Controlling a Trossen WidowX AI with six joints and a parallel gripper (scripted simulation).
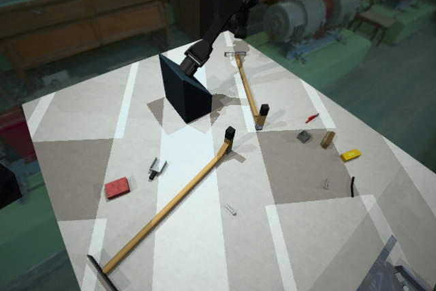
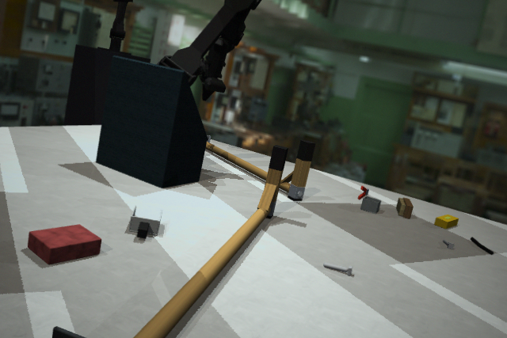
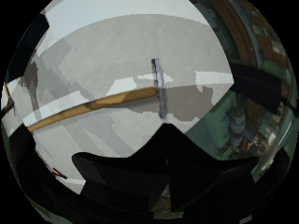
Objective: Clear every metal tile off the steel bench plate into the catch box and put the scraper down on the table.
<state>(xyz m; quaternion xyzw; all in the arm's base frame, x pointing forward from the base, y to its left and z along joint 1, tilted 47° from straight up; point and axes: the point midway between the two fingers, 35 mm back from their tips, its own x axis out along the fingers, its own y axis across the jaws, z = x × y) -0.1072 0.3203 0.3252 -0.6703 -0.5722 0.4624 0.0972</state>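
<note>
Now: the grey box 620 mm ahead of my gripper tip, 190 mm to the right of it and 150 mm below it. Also, from my gripper tip: wooden block (700 mm ahead, 120 mm to the right, 140 mm below); then red clip (580 mm ahead, 50 mm to the right, 140 mm below); then yellow piece (800 mm ahead, 110 mm to the right, 140 mm below).
</note>
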